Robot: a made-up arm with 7 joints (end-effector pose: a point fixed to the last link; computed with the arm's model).
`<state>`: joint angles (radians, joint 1 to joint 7).
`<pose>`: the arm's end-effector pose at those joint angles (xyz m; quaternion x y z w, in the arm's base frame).
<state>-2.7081 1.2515 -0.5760 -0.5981 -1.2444 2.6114 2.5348</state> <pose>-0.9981 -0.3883 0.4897 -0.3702 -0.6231 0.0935 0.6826</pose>
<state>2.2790 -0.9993 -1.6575 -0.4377 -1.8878 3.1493 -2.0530</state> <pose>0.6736 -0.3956 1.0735 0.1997 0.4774 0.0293 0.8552</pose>
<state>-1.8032 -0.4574 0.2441 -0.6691 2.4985 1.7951 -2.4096</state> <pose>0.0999 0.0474 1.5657 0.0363 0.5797 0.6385 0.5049</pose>
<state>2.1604 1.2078 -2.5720 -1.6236 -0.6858 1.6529 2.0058</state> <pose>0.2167 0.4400 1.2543 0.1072 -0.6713 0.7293 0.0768</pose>
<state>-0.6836 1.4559 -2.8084 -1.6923 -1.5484 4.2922 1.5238</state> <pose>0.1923 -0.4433 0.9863 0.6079 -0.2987 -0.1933 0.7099</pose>
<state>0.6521 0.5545 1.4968 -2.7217 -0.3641 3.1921 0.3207</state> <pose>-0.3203 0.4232 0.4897 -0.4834 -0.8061 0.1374 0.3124</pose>
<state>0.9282 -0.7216 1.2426 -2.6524 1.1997 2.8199 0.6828</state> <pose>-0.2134 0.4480 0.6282 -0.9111 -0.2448 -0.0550 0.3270</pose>
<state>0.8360 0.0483 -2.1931 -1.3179 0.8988 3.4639 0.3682</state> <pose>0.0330 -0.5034 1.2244 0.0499 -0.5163 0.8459 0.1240</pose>
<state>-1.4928 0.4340 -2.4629 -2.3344 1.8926 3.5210 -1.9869</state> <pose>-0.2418 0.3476 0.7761 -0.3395 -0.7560 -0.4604 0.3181</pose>
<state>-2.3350 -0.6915 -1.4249 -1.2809 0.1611 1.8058 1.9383</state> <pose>-0.2129 0.7730 1.1125 0.8524 0.1724 -0.4934 0.0140</pose>
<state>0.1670 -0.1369 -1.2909 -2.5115 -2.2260 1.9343 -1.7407</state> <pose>0.2837 -0.4797 0.4105 0.2864 0.6558 -0.6984 0.0148</pose>
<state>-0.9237 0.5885 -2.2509 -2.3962 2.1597 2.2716 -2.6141</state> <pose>-0.5376 0.0466 0.6827 0.4450 -0.6210 -0.0387 0.6441</pose>
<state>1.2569 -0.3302 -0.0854 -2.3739 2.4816 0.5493 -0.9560</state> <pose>0.1688 0.5722 0.7927 0.1177 -0.3221 0.3159 0.8847</pose>
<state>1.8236 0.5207 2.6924 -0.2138 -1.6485 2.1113 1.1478</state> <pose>-0.0922 0.4246 1.4848 -0.4590 -0.3841 0.4000 0.6941</pose>
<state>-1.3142 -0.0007 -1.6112 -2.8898 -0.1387 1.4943 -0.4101</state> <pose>-0.3475 -0.0750 0.2402 -0.2741 0.7148 -0.0062 0.6434</pose>
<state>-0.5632 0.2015 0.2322 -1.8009 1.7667 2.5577 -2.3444</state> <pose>0.6875 -0.3718 0.6823 0.7466 0.2317 0.6233 0.0219</pose>
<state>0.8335 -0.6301 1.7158 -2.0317 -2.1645 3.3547 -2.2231</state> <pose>-0.5960 0.1519 0.5321 -0.7713 -0.4578 0.0851 0.4338</pose>
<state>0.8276 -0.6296 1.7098 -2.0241 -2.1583 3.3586 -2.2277</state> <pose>-0.5972 0.1567 0.5376 -0.7719 -0.4541 0.0868 0.4363</pose>
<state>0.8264 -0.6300 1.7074 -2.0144 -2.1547 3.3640 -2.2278</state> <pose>-0.6000 0.1568 0.5425 -0.7713 -0.4534 0.0904 0.4375</pose>
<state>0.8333 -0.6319 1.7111 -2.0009 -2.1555 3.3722 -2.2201</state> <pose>-0.6057 0.1487 0.5466 -0.7684 -0.4579 0.0972 0.4364</pose>
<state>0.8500 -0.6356 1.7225 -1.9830 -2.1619 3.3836 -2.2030</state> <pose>-0.6143 0.1305 0.5493 -0.7629 -0.4686 0.1078 0.4321</pose>
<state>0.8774 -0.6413 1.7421 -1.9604 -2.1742 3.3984 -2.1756</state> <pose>-0.6252 0.1008 0.5506 -0.7543 -0.4858 0.1222 0.4243</pose>
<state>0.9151 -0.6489 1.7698 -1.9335 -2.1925 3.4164 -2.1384</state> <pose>-0.6366 0.0595 0.5502 -0.7425 -0.5092 0.1394 0.4122</pose>
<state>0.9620 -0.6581 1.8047 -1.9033 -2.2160 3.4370 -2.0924</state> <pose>-0.6461 0.0075 0.5480 -0.7276 -0.5374 0.1583 0.3958</pose>
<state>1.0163 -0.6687 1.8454 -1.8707 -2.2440 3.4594 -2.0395</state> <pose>-0.6511 -0.0533 0.5442 -0.7097 -0.5691 0.1773 0.3756</pose>
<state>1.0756 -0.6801 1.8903 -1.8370 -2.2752 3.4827 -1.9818</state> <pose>-0.6495 -0.1199 0.5390 -0.6893 -0.6023 0.1950 0.3522</pose>
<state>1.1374 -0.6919 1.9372 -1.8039 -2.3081 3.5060 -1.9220</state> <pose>-0.6402 -0.1885 0.5326 -0.6672 -0.6355 0.2101 0.3269</pose>
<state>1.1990 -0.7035 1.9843 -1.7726 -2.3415 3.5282 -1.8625</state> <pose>-0.6235 -0.2555 0.5255 -0.6443 -0.6671 0.2219 0.3011</pose>
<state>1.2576 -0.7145 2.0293 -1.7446 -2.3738 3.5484 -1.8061</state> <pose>-0.6009 -0.3169 0.5179 -0.6218 -0.6957 0.2302 0.2764</pose>
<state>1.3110 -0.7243 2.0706 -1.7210 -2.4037 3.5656 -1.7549</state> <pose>-0.5749 -0.3703 0.5103 -0.6008 -0.7205 0.2352 0.2540</pose>
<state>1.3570 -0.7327 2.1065 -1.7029 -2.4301 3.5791 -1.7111</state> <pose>-0.5485 -0.4137 0.5029 -0.5823 -0.7410 0.2375 0.2353</pose>
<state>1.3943 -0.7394 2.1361 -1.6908 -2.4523 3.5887 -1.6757</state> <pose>-0.5245 -0.4467 0.4959 -0.5671 -0.7571 0.2377 0.2205</pose>
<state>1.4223 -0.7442 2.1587 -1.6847 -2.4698 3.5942 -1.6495</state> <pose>-0.5050 -0.4696 0.4894 -0.5557 -0.7689 0.2366 0.2100</pose>
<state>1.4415 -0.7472 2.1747 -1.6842 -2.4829 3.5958 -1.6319</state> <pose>-0.4908 -0.4836 0.4835 -0.5479 -0.7768 0.2346 0.2034</pose>
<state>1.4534 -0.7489 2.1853 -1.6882 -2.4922 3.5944 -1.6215</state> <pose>-0.4814 -0.4907 0.4781 -0.5431 -0.7818 0.2321 0.1999</pose>
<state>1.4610 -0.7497 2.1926 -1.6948 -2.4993 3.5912 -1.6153</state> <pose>-0.4752 -0.4938 0.4730 -0.5402 -0.7850 0.2294 0.1983</pose>
